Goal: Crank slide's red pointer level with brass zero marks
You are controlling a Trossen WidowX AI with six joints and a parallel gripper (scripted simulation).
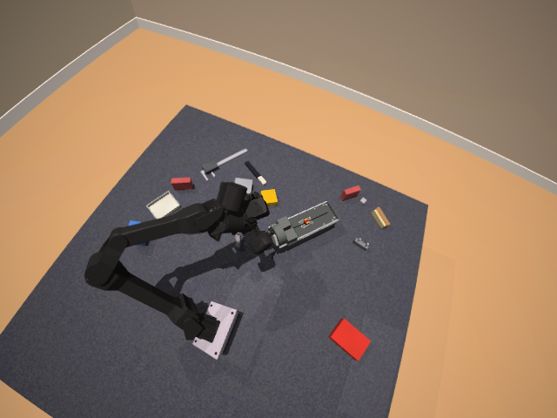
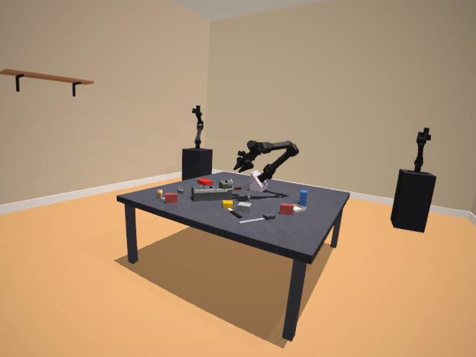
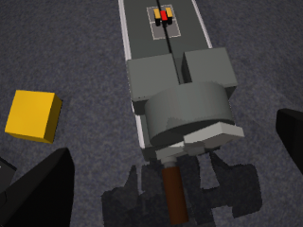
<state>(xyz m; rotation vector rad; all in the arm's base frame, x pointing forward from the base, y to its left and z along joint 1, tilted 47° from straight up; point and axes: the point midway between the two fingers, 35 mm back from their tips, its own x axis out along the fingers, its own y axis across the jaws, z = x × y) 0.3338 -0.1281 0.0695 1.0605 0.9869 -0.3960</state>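
My gripper tip is now 20 mm past the brown crank handle, 10 mm to the right of it and 120 mm above it. Round my gripper tip: grey block: 180 mm ahead, 150 mm to the left, 170 mm below; yellow block: 180 mm ahead, 40 mm to the left, 180 mm below; red pointer: 100 mm ahead, 130 mm to the right, 110 mm below.
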